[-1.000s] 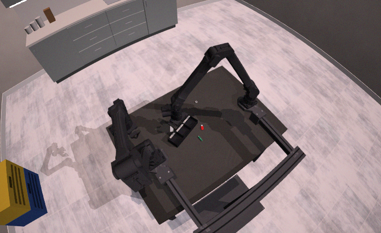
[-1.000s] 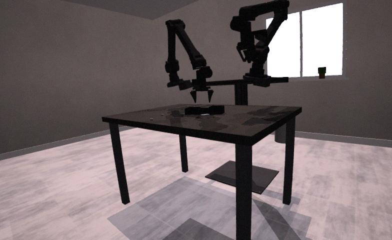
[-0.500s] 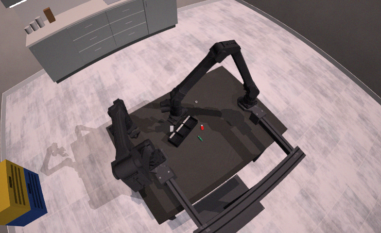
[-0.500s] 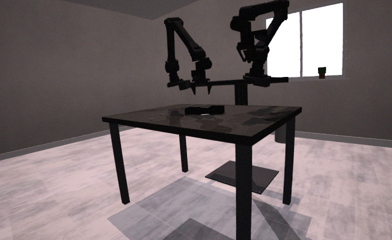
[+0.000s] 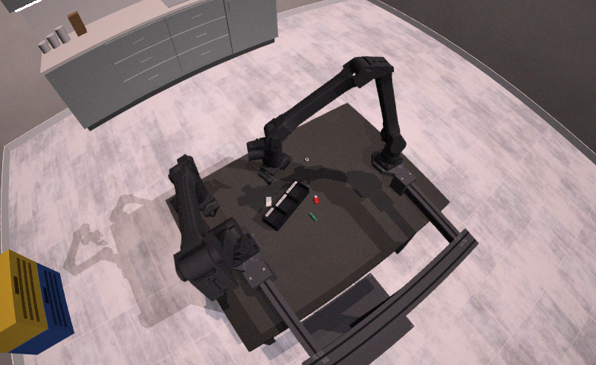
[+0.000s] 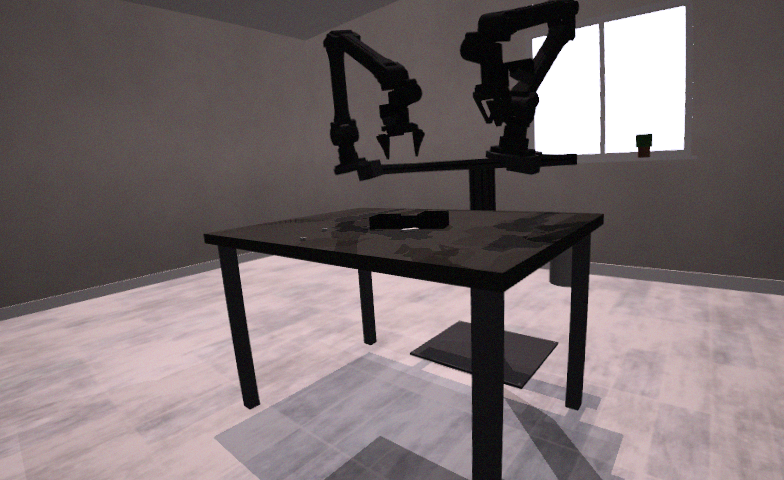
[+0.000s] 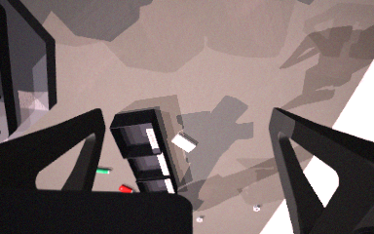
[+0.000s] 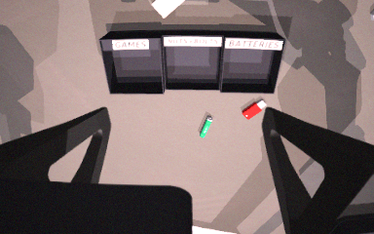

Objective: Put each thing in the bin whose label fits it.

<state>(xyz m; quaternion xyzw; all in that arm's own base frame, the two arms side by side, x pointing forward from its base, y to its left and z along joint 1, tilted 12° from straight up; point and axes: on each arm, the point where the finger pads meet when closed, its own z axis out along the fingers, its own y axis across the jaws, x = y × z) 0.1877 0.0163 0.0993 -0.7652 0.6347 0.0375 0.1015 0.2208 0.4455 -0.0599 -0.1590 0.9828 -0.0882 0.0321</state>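
Right now the green battery is 15 cm behind my right hand, 9 cm to the right of it and 23 cm below it. The rest, counted from my right hand: black labelled bin (4 cm behind, 2 cm to the right, 21 cm below); red usb stick (9 cm behind, 15 cm to the right, 23 cm below); white card (3 cm ahead, 4 cm to the left, 23 cm below).
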